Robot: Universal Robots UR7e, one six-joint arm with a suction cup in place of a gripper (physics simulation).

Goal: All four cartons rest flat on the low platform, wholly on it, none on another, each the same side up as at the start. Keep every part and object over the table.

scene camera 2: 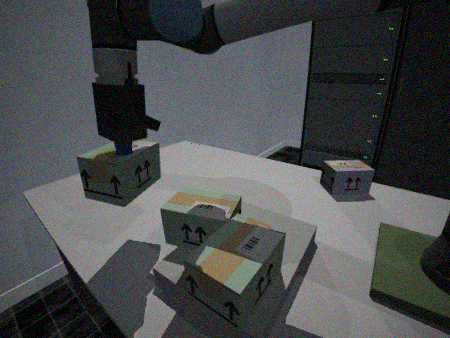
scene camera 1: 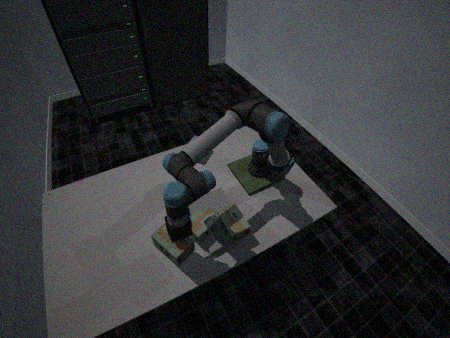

Note:
In view: a low grey platform (scene camera 1: 216, 200).

